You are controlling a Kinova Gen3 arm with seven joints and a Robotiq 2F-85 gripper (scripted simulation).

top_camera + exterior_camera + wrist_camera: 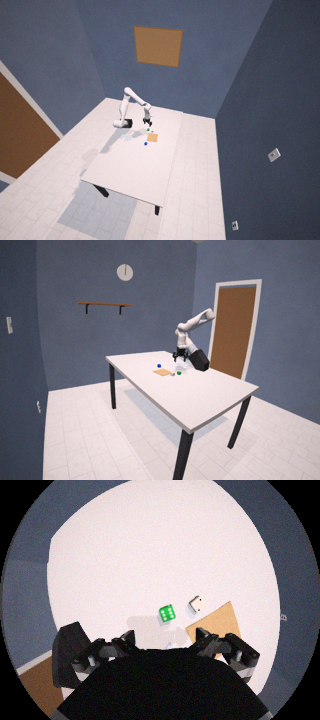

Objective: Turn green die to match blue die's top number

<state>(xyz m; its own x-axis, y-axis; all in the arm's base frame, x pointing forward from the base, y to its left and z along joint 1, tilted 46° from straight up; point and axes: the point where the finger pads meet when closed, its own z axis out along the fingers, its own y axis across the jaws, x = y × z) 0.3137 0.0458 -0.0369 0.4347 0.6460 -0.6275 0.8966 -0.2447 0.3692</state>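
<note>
My gripper is now 1 cm short of the green die, 1 cm to the right of it and 11 cm above it. Round my hand: white die: 8 cm ahead, 1 cm to the right, 11 cm below; then blue die: 3 cm ahead, 24 cm to the right, 11 cm below; then tan mat: 10 cm ahead, 12 cm to the right, 12 cm below.
</note>
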